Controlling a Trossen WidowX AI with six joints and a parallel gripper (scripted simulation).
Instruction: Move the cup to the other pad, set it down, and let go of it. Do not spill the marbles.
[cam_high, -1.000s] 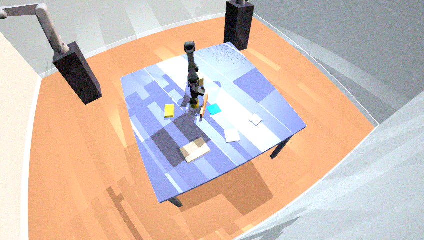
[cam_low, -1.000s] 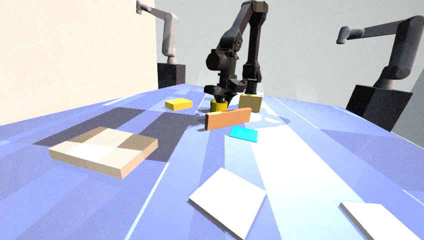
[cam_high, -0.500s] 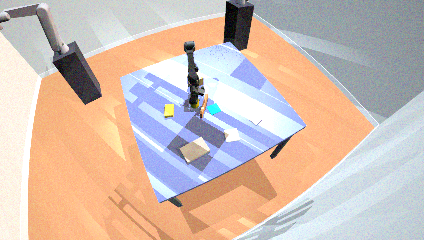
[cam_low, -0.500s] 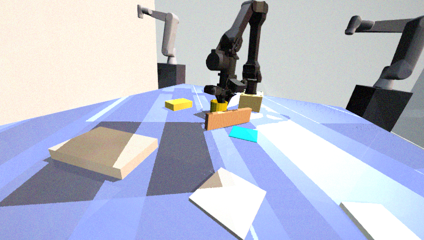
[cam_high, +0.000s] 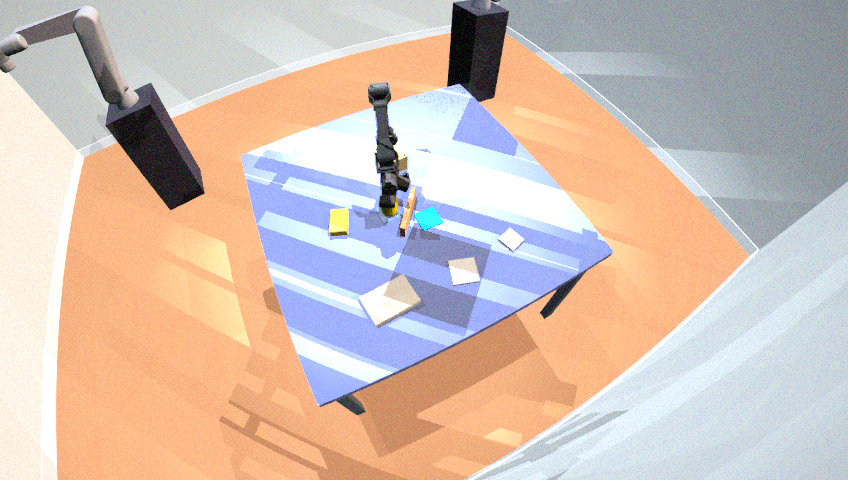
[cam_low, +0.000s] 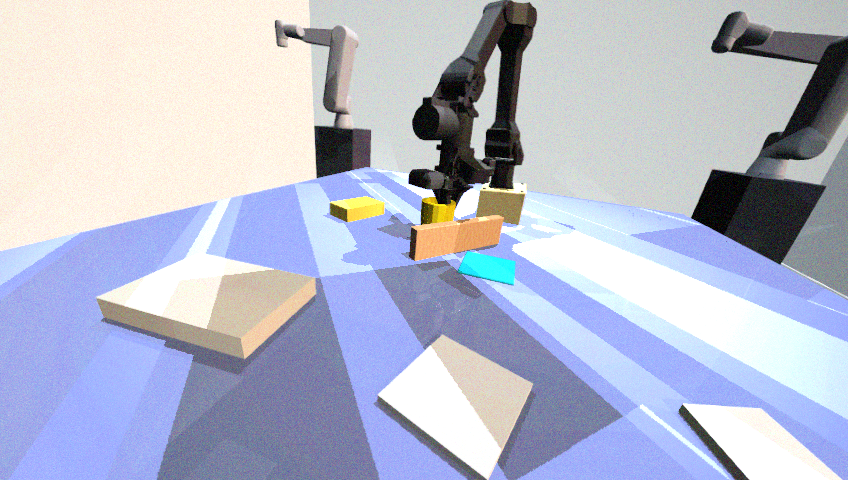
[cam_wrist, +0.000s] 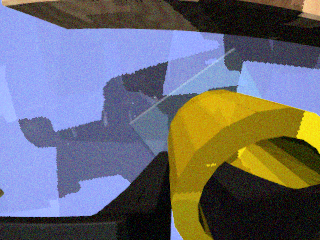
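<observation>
The cyan pad is 13 cm ahead of my gripper tip, 10 cm to the left of it and 5 cm below it. From my gripper tip the other things lie so: yellow cup 2 cm ahead, 2 cm to the right; orange bar 8 cm ahead, 4 cm to the left, 2 cm below.
</observation>
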